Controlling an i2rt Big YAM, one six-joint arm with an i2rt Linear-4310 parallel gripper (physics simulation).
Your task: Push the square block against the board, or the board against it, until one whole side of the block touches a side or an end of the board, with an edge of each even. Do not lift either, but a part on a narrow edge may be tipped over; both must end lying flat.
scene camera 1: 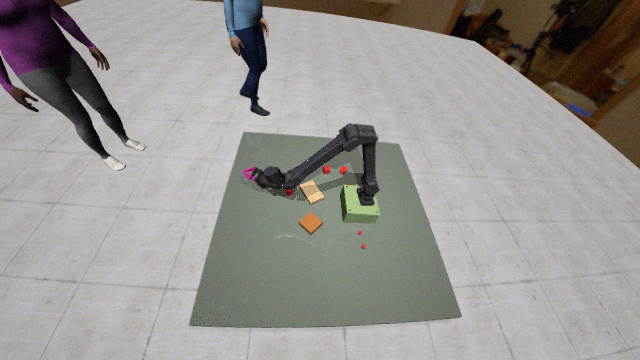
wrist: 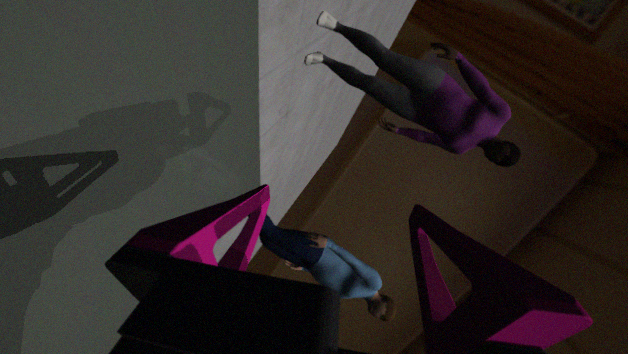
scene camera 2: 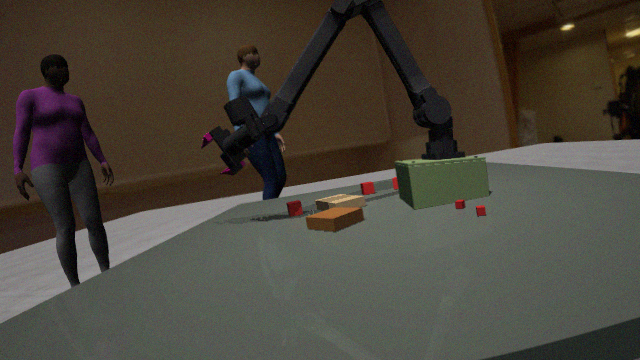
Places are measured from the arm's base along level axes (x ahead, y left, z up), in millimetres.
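Where they show: gripper, fingertip midpoint: (scene camera 1: pixel 248 175) (wrist: pixel 338 201) (scene camera 2: pixel 212 160); arm's base, origin of the base link: (scene camera 1: pixel 364 197) (scene camera 2: pixel 442 158).
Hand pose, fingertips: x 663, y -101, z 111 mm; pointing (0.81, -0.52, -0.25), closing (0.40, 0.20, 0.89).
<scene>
Each offset is from my fingertips to the top centre of the thing.
The square block @(dy +204, dx -331, dz -184 mm) (scene camera 1: pixel 311 223) (scene camera 2: pixel 334 219) is orange-brown and lies flat, with a corner toward the board in scene camera 1. The pale tan board @(dy -12, dx -361, dz -184 mm) (scene camera 1: pixel 312 192) (scene camera 2: pixel 341 201) lies flat just behind it, turned at a different angle. A small gap separates them in scene camera 1; in scene camera 2 the block partly hides the board's front. My gripper (scene camera 1: pixel 248 173) (scene camera 2: pixel 212 160) (wrist: pixel 338 201) has magenta fingers and stands wide open and empty, above the mat's left part and left of both parts. Neither part shows in the wrist view.
A red cube @(dy -27, dx -223, dz -173 mm) (scene camera 1: pixel 290 192) (scene camera 2: pixel 295 208) sits left of the board. Two more red cubes @(dy -196, dx -486, dz -173 mm) (scene camera 1: pixel 326 169) @(dy -186, dx -608, dz -173 mm) (scene camera 1: pixel 343 170) lie behind it. Small red cubes @(dy +285, dx -609, dz -197 mm) (scene camera 1: pixel 359 232) @(dy +371, dx -610, dz -197 mm) (scene camera 1: pixel 363 246) lie before the green base box (scene camera 1: pixel 360 215) (scene camera 2: pixel 450 185). Two people stand beyond the mat (scene camera 1: pixel 260 290).
</scene>
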